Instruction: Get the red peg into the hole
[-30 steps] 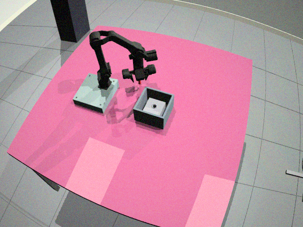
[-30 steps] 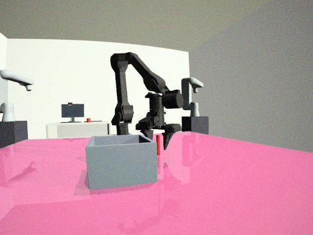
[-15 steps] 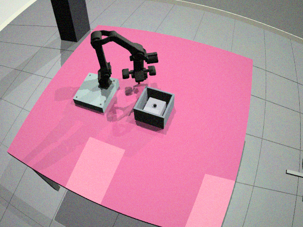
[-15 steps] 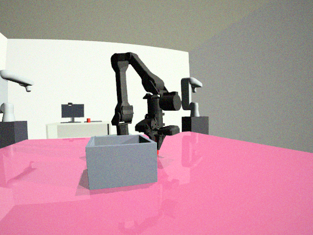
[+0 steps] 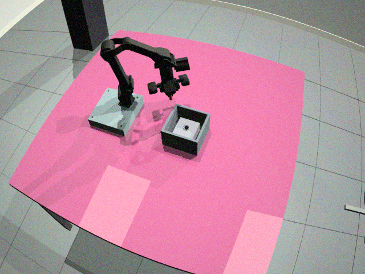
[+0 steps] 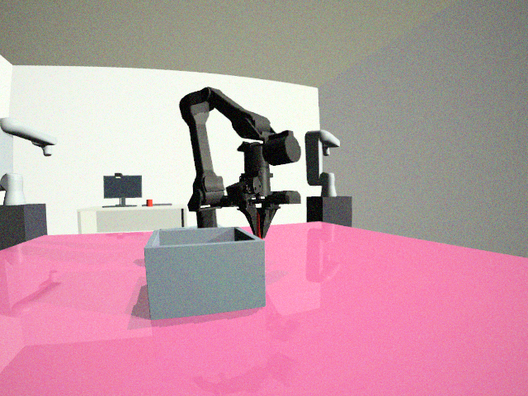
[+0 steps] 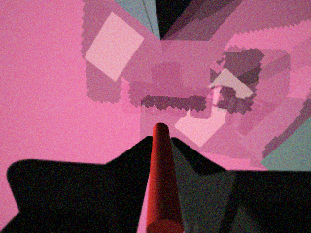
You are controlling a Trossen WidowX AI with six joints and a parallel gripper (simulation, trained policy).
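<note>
Now: gripper tip 14 cm to the left of the grey box, 14 cm short of it and 3 cm above it. Round my gripper tip: red peg: 2 cm above.
</note>
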